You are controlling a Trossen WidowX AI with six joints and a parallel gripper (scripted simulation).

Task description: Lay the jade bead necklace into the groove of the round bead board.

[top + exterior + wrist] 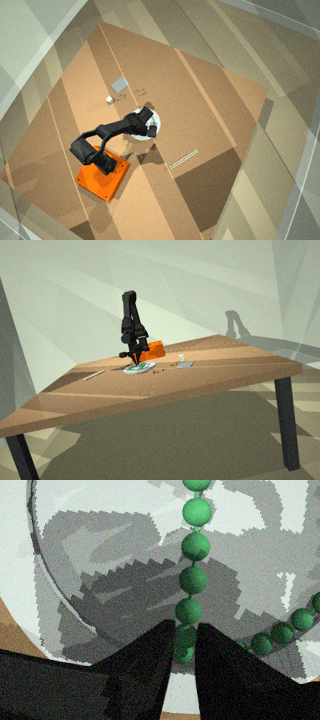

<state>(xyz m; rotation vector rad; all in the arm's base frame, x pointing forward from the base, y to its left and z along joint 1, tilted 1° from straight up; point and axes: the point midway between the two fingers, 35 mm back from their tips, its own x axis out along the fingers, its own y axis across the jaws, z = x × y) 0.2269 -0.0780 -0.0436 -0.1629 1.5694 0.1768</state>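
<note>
Right now my gripper tip is 50 mm short of the round bead board, 10 mm to the right of it and 10 mm above it. Round my gripper tip: grey flat plate (250 mm to the left, 240 mm ahead, 10 mm below); small white cube (260 mm to the left, 120 mm ahead).
</note>
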